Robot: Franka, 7 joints.
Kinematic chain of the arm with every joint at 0, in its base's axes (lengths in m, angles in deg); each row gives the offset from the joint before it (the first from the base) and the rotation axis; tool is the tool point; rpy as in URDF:
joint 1: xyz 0 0 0.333 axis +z
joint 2: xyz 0 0 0 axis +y
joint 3: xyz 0 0 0.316 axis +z
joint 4: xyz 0.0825 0 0 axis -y
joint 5: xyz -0.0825 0 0.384 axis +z
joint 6: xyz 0 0 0 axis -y
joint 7: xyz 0.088 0 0 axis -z
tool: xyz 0 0 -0.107 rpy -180 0 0
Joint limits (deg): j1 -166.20..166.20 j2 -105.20..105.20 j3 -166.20..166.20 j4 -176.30..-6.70 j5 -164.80..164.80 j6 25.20..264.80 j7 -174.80..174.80
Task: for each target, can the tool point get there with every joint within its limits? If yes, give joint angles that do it. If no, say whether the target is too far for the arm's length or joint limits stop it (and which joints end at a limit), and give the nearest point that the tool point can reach.
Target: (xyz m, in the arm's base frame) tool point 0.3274 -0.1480 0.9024
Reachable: yes | joints 129.34 -62.77 -3.66 -63.97 90.23 241.30 -127.28
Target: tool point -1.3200 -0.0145 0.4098
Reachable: no: too far | nearest point -0.8564 -0.0094 0.3828 | short by 0.464 m
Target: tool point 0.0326 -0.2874 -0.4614
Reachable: no: joint limits stop it (at a limit: joint 2) | nearest point 0.0325 -0.2865 -0.3607 | short by 0.101 m
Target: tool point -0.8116 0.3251 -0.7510
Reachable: no: too far | nearest point -0.5292 0.2120 -0.2767 | short by 0.563 m
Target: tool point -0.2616 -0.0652 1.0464
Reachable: yes | joints -62.92 -28.89 -56.83 -63.90 132.13 63.55 68.16
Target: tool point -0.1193 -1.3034 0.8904
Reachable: no: too far | nearest point -0.0719 -0.7860 0.6691 | short by 0.565 m
